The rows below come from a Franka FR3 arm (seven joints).
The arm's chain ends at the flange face. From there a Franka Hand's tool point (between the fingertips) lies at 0.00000 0.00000 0.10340 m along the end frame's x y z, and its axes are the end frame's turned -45 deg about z.
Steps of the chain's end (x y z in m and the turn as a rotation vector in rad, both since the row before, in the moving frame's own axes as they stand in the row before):
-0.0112, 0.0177, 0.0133, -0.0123, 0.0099, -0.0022
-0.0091, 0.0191, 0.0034, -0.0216, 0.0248, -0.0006
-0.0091, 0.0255, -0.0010, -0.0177, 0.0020, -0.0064
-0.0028, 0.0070, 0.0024, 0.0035, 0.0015, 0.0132
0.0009, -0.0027, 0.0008, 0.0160, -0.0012, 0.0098
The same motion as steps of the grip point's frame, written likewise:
-0.0206, 0.0062, 0.0133, -0.0157, -0.0017, -0.0022
-0.0197, 0.0105, 0.0033, -0.0328, 0.0023, -0.0006
-0.0256, 0.0130, -0.0010, -0.0139, -0.0111, -0.0064
-0.0066, 0.0028, 0.0024, 0.0014, 0.0035, 0.0132
0.0036, -0.0025, 0.0008, 0.0122, 0.0105, 0.0098

